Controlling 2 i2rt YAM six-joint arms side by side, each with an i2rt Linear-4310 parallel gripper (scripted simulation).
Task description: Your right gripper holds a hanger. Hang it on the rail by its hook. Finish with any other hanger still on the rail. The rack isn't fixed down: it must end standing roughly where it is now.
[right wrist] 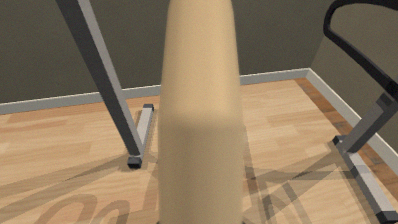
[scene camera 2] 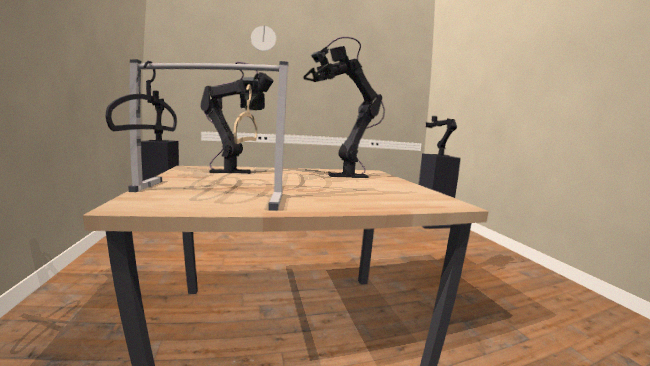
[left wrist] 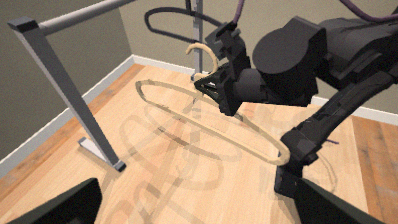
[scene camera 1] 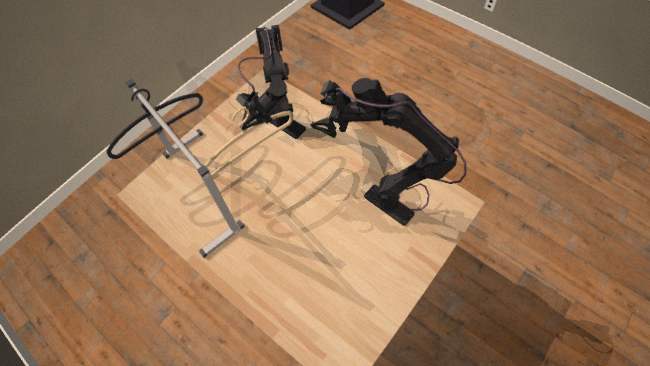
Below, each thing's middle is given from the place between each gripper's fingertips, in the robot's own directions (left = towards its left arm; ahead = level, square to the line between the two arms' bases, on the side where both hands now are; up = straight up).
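There is the tan hanger [right wrist: 200, 122], and from my right hand it is 2 cm below.
As for my left hand, it is 25 cm to the left of the tan hanger and 13 cm short of it, and it is also 18 cm above it.
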